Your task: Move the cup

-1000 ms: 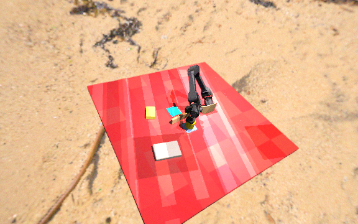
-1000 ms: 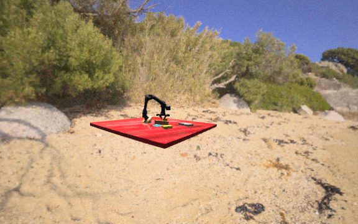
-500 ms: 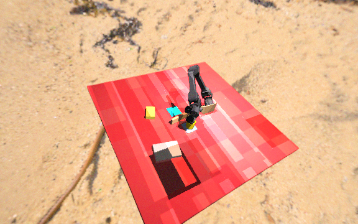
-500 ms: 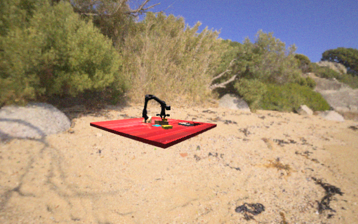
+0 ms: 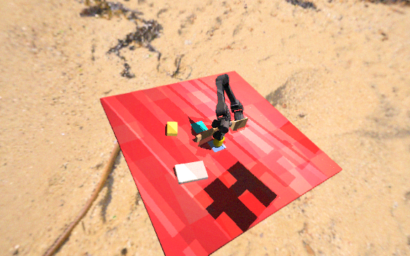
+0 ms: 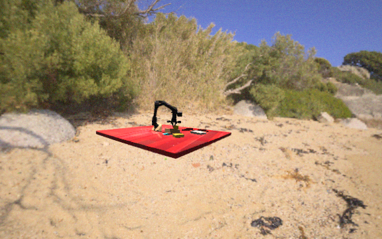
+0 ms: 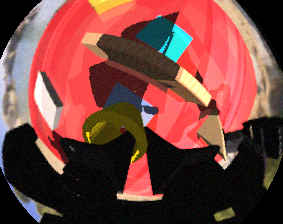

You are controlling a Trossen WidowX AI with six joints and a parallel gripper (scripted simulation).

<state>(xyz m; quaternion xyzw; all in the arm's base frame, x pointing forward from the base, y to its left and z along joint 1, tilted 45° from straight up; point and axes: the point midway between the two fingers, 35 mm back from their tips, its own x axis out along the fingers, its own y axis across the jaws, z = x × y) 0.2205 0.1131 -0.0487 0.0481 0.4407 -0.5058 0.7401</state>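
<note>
My gripper tip is now 18 cm to the left of the cyan pad, 8 cm short of it and 6 cm above it. From my gripper tip the other things lie so: tan bar (8 cm to the right, 5 cm ahead, 3 cm below); then pale blue pad (6 cm below, 3 cm ahead, 2 cm to the left); then cup (2 cm to the left, 2 cm ahead).
</note>
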